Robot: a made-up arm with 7 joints. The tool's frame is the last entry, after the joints. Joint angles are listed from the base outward.
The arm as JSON. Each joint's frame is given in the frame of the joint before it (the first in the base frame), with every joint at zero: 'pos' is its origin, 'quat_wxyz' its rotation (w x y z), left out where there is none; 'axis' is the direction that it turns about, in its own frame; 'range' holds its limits. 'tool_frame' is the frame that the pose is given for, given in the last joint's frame.
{
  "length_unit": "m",
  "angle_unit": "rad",
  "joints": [
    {
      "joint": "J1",
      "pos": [
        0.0,
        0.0,
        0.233
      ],
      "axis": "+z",
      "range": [
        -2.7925,
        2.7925
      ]
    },
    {
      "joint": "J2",
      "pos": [
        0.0,
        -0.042,
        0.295
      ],
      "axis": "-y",
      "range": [
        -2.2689,
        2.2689
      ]
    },
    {
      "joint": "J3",
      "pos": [
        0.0,
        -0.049,
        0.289
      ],
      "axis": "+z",
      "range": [
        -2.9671,
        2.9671
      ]
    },
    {
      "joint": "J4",
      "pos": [
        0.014,
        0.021,
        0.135
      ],
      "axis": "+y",
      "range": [
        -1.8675,
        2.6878
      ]
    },
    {
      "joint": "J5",
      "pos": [
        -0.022,
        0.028,
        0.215
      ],
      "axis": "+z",
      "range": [
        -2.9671,
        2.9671
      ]
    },
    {
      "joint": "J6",
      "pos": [
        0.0,
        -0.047,
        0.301
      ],
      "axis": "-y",
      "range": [
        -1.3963,
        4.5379
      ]
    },
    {
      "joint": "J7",
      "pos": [
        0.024,
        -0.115,
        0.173
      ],
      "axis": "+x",
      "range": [
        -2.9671,
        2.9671
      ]
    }
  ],
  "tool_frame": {
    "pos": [
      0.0,
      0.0,
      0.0
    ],
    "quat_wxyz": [
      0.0,
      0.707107,
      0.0,
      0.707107
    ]
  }
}
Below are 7 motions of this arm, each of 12 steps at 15 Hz.
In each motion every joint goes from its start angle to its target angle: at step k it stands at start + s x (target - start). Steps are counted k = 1, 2, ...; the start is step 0. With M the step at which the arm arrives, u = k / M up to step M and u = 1 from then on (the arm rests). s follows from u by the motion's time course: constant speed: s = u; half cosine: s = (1 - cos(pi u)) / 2; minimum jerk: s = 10 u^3 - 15 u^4 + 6 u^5.
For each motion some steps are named. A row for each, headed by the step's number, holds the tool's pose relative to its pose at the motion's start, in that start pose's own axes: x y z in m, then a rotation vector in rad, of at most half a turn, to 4 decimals.
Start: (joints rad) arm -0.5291 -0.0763 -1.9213 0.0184 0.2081 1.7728 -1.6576
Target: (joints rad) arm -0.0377 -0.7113 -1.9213 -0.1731 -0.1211 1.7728 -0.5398
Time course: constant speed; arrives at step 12
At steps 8, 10, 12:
8: 0.3058 0.3003 -0.0562 -0.2162 0.4397 0.9233
10: 0.3411 0.4010 -0.1011 -0.2626 0.5692 1.1430
12: 0.3570 0.5039 -0.1578 -0.3057 0.7102 1.3537

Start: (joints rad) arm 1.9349 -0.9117 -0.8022 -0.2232 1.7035 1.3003 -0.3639
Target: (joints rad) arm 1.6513 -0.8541 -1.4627 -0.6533 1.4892 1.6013 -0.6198
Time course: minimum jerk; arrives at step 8
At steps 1, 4, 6, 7, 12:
1: 0.0054 -0.0029 -0.0016 -0.0014 0.0040 -0.0220
4: 0.1034 -0.1131 -0.0414 -0.0100 0.0866 -0.6747
6: 0.0920 -0.1978 -0.0610 0.0426 0.0933 -1.1817
7: 0.0801 -0.2114 -0.0646 0.0632 0.0867 -1.2880
12: 0.0776 -0.2137 -0.0653 0.0674 0.0852 -1.3072

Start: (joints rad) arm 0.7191 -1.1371 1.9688 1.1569 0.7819 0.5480 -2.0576
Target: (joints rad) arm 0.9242 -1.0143 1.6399 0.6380 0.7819 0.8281 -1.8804
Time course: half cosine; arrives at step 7
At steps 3, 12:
3: -0.0080 0.0681 -0.0804 -0.2028 -0.1364 0.0041
12: 0.0403 0.1511 -0.1883 -0.5151 -0.3018 -0.0579

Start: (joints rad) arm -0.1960 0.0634 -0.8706 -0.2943 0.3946 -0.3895 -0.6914
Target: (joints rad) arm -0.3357 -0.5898 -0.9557 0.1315 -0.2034 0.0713 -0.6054
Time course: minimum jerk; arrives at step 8
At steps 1, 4, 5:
1: 0.0043 -0.0004 0.0110 -0.0032 -0.0135 0.0026
4: 0.0837 -0.0516 0.3545 -0.1455 -0.4335 -0.0131
5: 0.0846 -0.1002 0.5179 -0.2282 -0.6249 -0.0878

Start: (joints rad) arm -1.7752 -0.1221 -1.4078 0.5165 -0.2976 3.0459 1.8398
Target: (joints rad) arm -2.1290 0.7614 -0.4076 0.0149 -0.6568 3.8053 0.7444
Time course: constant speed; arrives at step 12
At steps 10, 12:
10: 0.3993 -0.4559 -0.0927 1.2405 0.4992 -1.6201
12: 0.4384 -0.5839 -0.1123 1.5499 0.6671 -1.9200

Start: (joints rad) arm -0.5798 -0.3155 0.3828 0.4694 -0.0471 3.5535 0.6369
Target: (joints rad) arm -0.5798 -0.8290 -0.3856 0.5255 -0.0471 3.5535 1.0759
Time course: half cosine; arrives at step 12
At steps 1, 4, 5, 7, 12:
1: 0.0042 0.0025 -0.0050 0.0045 -0.0152 0.0039
4: 0.0650 0.0327 -0.0679 0.0525 -0.2290 0.0666
5: 0.0977 0.0450 -0.0967 0.0673 -0.3430 0.1055
7: 0.1688 0.0647 -0.1500 0.0758 -0.5928 0.2020
12: 0.2663 0.0789 -0.2079 0.0345 -0.9547 0.3671

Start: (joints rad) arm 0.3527 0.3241 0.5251 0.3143 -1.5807 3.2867 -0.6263
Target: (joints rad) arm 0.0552 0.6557 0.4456 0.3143 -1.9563 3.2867 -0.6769
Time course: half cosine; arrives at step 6
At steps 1, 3, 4, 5, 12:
1: -0.0050 0.0111 0.0204 0.0398 0.0389 -0.0117
3: -0.0189 0.0672 0.1621 0.2940 0.2914 -0.0900
4: -0.0118 0.0870 0.2484 0.4377 0.4378 -0.1382
5: 0.0003 0.0956 0.3119 0.5411 0.5451 -0.1752
12: 0.0062 0.0976 0.3349 0.5786 0.5843 -0.1892

